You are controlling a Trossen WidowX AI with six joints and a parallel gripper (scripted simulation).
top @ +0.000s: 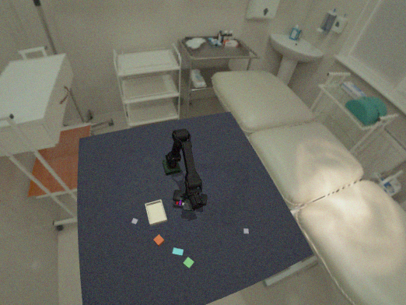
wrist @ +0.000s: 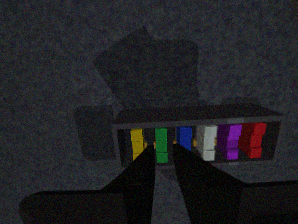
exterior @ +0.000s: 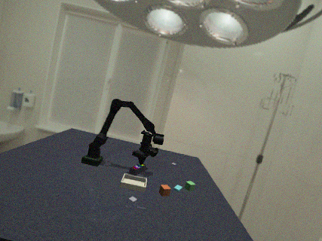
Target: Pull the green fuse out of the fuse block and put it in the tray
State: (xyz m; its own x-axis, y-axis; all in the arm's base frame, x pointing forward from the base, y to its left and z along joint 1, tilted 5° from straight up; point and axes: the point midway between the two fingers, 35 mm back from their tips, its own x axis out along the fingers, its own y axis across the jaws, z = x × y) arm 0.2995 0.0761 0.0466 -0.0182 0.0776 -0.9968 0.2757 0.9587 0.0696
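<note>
My gripper tip is 200 mm to the left of the white tray, 40 mm above it and 20 mm short of it. The rest, counted from my gripper tip: orange cube: 190 mm to the right, 190 mm ahead, 20 mm below; green cube: 330 mm ahead, 50 mm to the right, 20 mm below; cyan block: 260 mm ahead, 100 mm to the right, 40 mm below.
</note>
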